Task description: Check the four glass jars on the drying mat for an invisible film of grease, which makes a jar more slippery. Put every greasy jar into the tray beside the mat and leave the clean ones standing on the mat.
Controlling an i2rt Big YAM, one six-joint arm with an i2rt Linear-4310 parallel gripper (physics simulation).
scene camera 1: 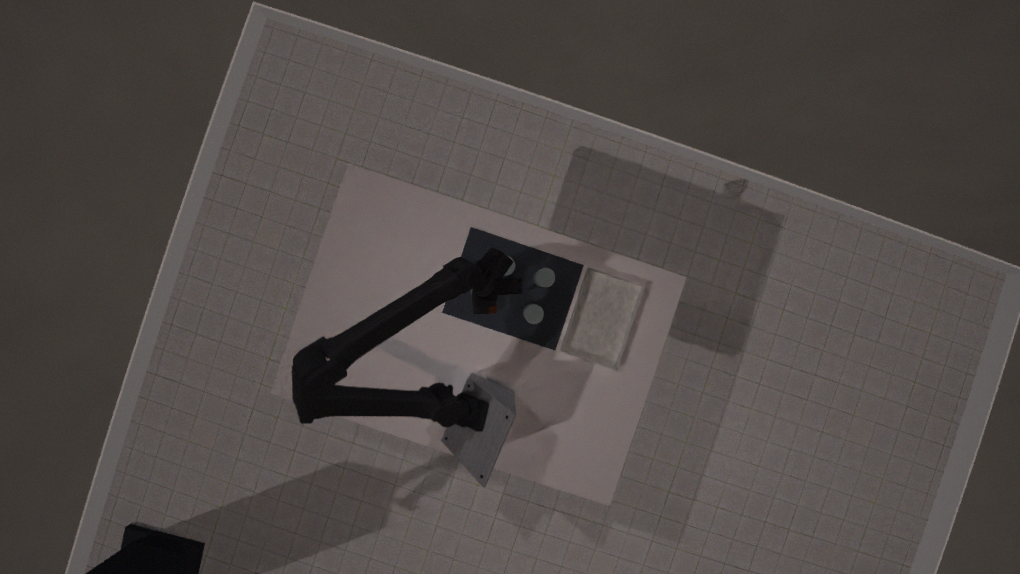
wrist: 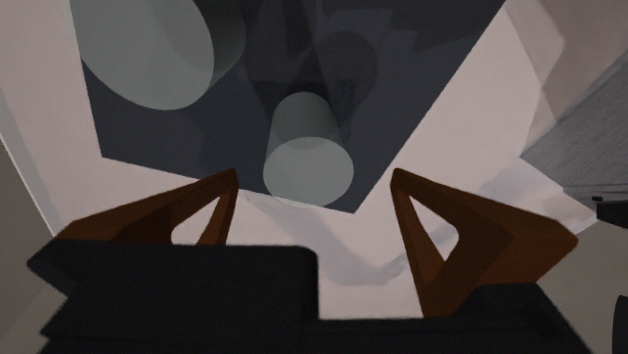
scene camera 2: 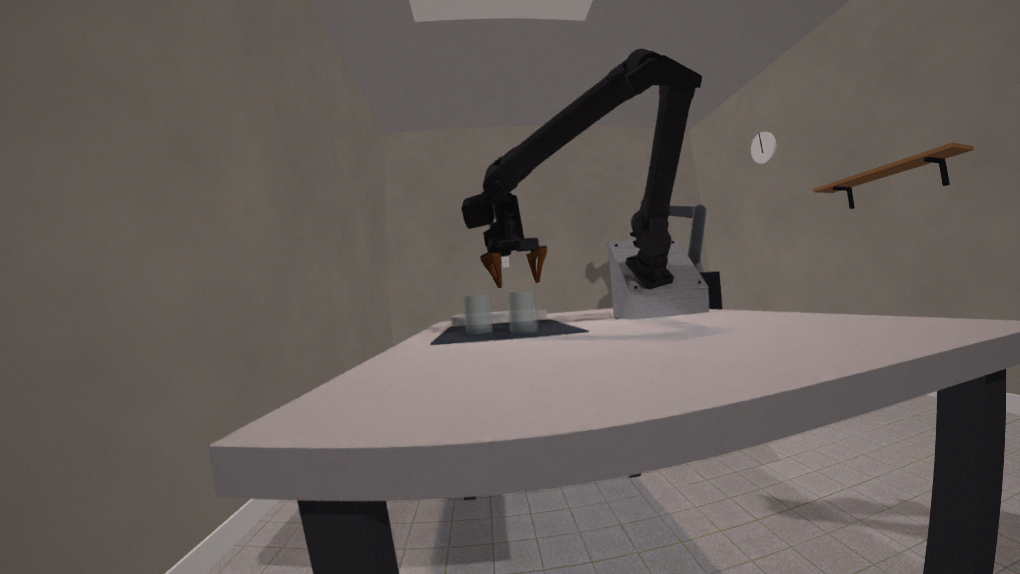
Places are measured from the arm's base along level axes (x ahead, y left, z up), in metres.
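Where they show: gripper, between the fingertips: (wrist: pixel 314 176) (scene camera 2: pixel 519 285); arm's base, origin of its link: (scene camera 1: pixel 472 411) (scene camera 2: pixel 648 272).
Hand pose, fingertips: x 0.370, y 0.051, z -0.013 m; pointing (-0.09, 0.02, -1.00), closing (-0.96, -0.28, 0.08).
Note:
Each offset is from my fingertips to the top centre of the thing. Level surfaces: height alone.
Pale translucent glass jars stand upright on the dark drying mat @(0.103 m down) (scene camera 1: pixel 562 299) (scene camera 2: pixel 563 329) (wrist: pixel 150 135). In scene camera 1, two jars @(0.086 m ahead, 0.178 m right, 0.015 m down) (scene camera 1: pixel 544 277) @(0.036 m back, 0.170 m right, 0.015 m down) (scene camera 1: pixel 533 314) show toward the tray, and a third jar @(0.094 m ahead, 0.046 m right, 0.015 m down) (scene camera 1: pixel 510 266) is partly covered by the arm; a fourth does not show there. My gripper (scene camera 2: pixel 519 284) (wrist: pixel 314 176) is open and empty, pointing down just above one jar @(0.001 m back, 0.013 m left, 0.015 m down) (scene camera 2: pixel 522 311) (wrist: pixel 308 172), which appears between the fingertips in the wrist view. Another jar (scene camera 2: pixel 477 314) (wrist: pixel 145 55) stands beside it. The pale tray @(0.002 m back, 0.407 m right, 0.076 m down) (scene camera 1: pixel 632 321) lies right of the mat in scene camera 1.
The arm's grey base block (scene camera 1: pixel 476 449) (scene camera 2: pixel 659 303) stands on the pale table @(0.106 m down) (scene camera 1: pixel 606 428) (scene camera 2: pixel 677 371), at the lower side in scene camera 1. The upper arm and forearm (scene camera 1: pixel 395 317) (scene camera 2: pixel 563 124) reach over the table to the mat. A wall shelf (scene camera 2: pixel 891 169) hangs at the right.

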